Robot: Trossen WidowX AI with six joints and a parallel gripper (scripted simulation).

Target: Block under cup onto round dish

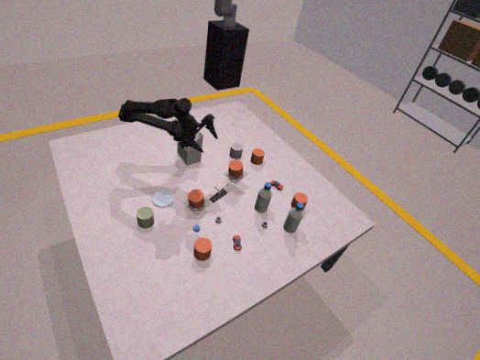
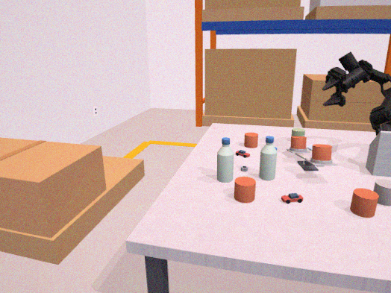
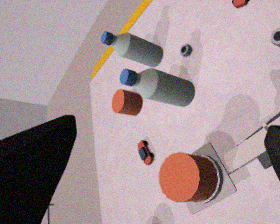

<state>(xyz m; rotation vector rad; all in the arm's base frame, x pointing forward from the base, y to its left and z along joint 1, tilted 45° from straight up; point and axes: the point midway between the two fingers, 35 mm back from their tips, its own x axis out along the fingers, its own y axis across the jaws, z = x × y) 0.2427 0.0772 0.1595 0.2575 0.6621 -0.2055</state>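
Now: the grey block 260 mm below my gripper tip, 90 mm to the right of it and 70 mm ahead of it. Round my gripper tip: small blue disc: 290 mm below, 170 mm ahead, 150 mm to the right; then pale round dish: 300 mm below, 200 mm to the right, 50 mm behind; then green cylinder: 340 mm to the right, 260 mm below, 30 mm ahead.
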